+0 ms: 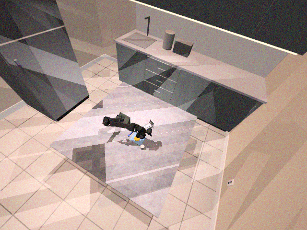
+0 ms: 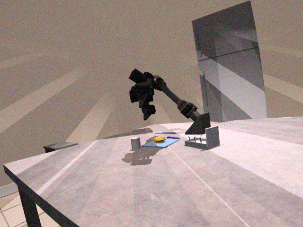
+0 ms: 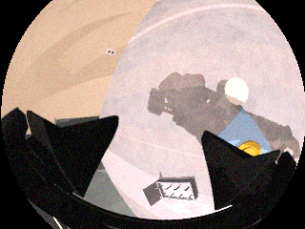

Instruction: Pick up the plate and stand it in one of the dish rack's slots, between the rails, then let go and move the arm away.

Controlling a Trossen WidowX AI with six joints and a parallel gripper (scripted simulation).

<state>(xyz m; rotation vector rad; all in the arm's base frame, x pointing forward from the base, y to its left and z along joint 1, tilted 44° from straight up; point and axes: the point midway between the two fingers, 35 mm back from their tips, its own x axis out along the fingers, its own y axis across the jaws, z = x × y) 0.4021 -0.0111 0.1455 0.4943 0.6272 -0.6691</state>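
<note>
Now: the yellow plate 13 cm behind my gripper tip, 1 cm to the right of it and 14 cm below it. Round my gripper tip: small cup: 2 cm behind, 8 cm to the right, 13 cm below; dish rack: 10 cm behind, 21 cm to the left, 13 cm below; light blue mat: 12 cm behind, 15 cm below.
</note>
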